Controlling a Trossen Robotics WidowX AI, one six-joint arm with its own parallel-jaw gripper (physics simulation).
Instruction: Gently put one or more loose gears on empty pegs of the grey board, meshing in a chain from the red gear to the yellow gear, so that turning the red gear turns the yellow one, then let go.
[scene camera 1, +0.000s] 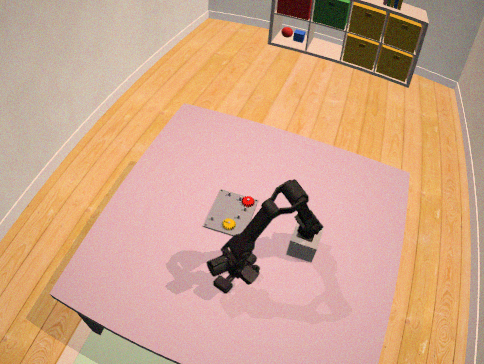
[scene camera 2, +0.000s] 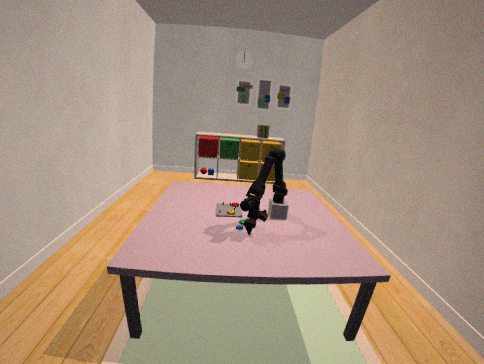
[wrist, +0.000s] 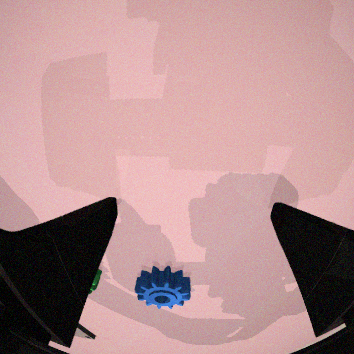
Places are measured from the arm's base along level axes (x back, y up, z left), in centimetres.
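Pixels of known places: gripper, between the fingertips: (scene camera 1: 233, 280) (scene camera 2: 250, 231) (wrist: 198, 208); arm's base, origin of its link: (scene camera 1: 306, 232) (scene camera 2: 278, 201).
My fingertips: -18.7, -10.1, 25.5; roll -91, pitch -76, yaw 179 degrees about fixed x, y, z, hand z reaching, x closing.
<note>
For each thing: its top centre in the pictures, then the offset to it from my fingertips, as dx, dy, dz. Level surfaces: height alone.
- grey board, centre of its top: (scene camera 1: 231, 209) (scene camera 2: 229, 206) -13.8, +2.5, -29.3
- red gear, centre of its top: (scene camera 1: 248, 200) (scene camera 2: 235, 203) -9.7, +2.0, -37.1
- yellow gear, centre of its top: (scene camera 1: 229, 222) (scene camera 2: 231, 210) -12.1, +2.1, -22.9
- loose blue gear, centre of its top: (wrist: 162, 299) (scene camera 2: 239, 225) -6.5, +1.2, -3.5
- loose green gear, centre of its top: (scene camera 2: 244, 220) -3.3, +1.2, -11.1
- pink table, height of its surface: dy -0.5
The grey board (scene camera 1: 220, 212) (scene camera 2: 221, 212) lies on the table with several bare pegs. The red gear (scene camera 1: 248, 201) (scene camera 2: 235, 204) is at its back right, and the yellow gear (scene camera 1: 229, 224) (scene camera 2: 231, 212) is near its front edge. The loose blue gear (scene camera 2: 239, 227) (wrist: 163, 287) lies flat on the table, low between the finger outlines in the wrist view. The loose green gear (scene camera 2: 243, 221) lies beside it; in the wrist view a sliver of the green gear (wrist: 95, 281) shows past the left finger. The arm hides both loose gears in scene camera 1. My gripper (scene camera 1: 236, 281) (scene camera 2: 249, 232) (wrist: 198, 208) is open and empty, above the table near the blue gear.
The arm's grey base block (scene camera 1: 301, 249) (scene camera 2: 278, 210) stands on the pink table (scene camera 1: 165, 150) (scene camera 2: 165, 250), right of the board. The arm reaches forward past the board's right side. A shelf unit (scene camera 2: 230, 134) stands by the far wall.
</note>
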